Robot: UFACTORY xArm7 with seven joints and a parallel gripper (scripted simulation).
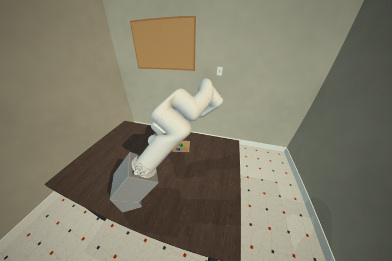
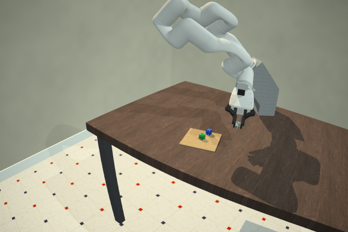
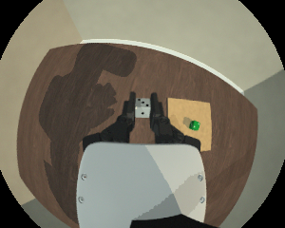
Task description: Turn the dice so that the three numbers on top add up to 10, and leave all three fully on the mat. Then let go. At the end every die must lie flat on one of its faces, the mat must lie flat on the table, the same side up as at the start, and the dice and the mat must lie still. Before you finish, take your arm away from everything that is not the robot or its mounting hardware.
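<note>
Now: the blue die 50 mm behind my hand, 120 mm to the right of it and 100 mm below it. From my hand the other things lie so: green die (140 mm to the right, 100 mm below); tan mat (140 mm to the right, 110 mm below); white die (10 mm ahead, 10 mm below).
</note>
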